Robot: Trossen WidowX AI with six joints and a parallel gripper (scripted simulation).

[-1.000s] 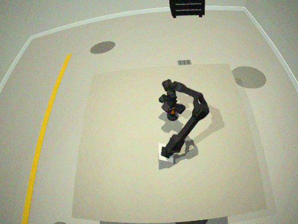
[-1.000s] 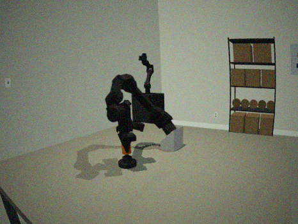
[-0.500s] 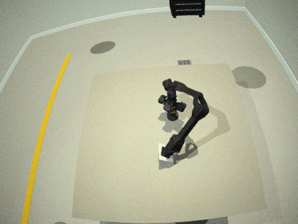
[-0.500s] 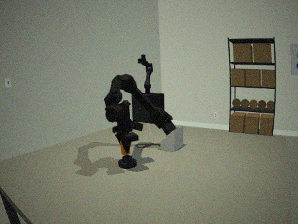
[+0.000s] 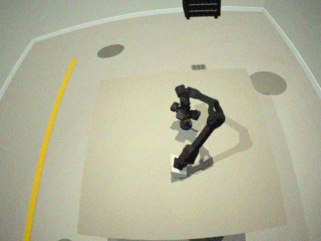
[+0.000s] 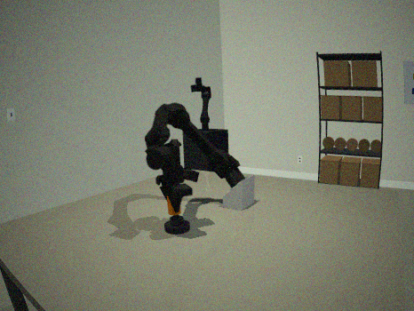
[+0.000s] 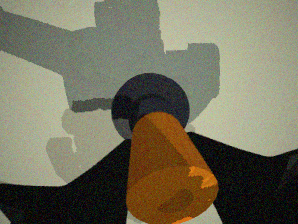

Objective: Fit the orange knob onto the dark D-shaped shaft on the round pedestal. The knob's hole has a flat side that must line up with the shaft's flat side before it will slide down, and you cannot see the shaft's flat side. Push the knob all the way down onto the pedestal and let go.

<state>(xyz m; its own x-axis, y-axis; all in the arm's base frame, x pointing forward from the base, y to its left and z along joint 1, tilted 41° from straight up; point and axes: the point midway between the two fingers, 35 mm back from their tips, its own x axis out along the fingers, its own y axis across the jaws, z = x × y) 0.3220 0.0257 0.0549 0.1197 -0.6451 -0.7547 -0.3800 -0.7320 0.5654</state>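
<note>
Right now my gripper tip is 40 mm above the dark round pedestal. The rest, counted from my gripper tip: orange knob (20 mm above).
</note>
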